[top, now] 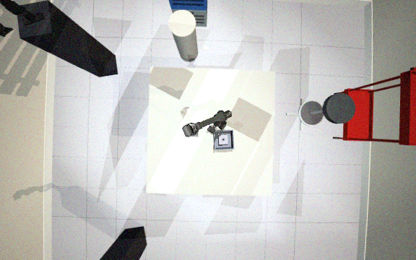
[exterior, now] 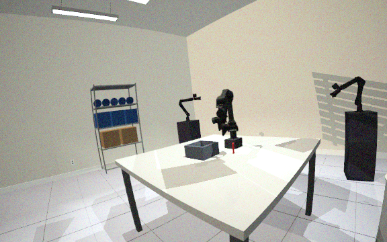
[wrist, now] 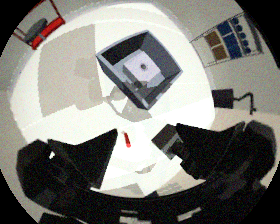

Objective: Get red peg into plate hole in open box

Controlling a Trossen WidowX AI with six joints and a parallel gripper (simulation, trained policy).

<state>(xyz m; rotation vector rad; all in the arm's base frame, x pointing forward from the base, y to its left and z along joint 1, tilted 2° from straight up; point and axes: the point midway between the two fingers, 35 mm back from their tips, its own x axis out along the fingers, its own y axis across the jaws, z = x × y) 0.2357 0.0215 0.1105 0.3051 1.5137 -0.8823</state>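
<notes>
My gripper tip is now 120 mm above the red peg, 70 mm to the right of it and 40 mm past it. Round my gripper tip: plate 140 mm to the right, 120 mm below, 70 mm ahead; grey box 140 mm to the right, 140 mm below, 70 mm ahead.
</notes>
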